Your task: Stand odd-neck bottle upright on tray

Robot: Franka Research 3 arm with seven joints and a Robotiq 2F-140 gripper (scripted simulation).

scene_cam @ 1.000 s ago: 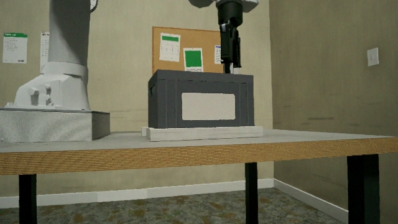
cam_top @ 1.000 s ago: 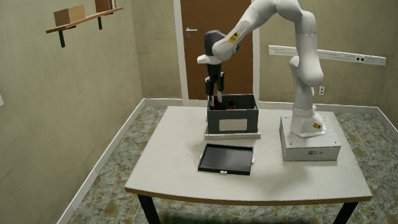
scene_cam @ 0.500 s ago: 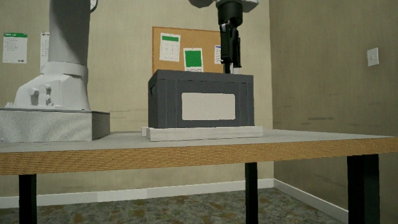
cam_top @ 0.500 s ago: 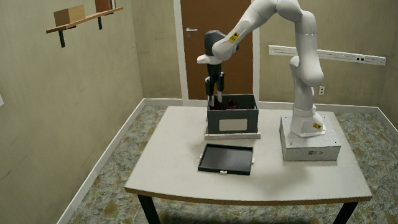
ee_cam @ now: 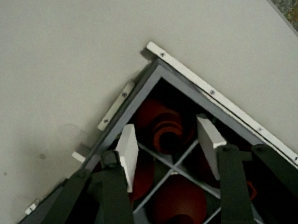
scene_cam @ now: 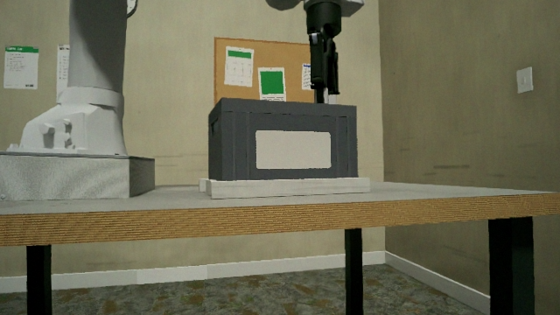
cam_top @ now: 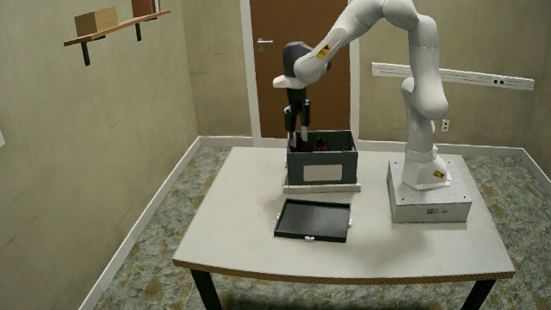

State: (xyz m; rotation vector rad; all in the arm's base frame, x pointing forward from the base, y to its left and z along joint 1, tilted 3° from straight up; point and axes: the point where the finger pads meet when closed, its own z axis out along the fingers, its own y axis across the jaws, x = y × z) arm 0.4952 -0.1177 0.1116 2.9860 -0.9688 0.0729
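Now: the dark grey crate 100 mm behind my hand, 30 mm to the left of it and 90 mm below it. Also, from my hand: dark tray: 110 mm behind, 320 mm to the left, 160 mm below.
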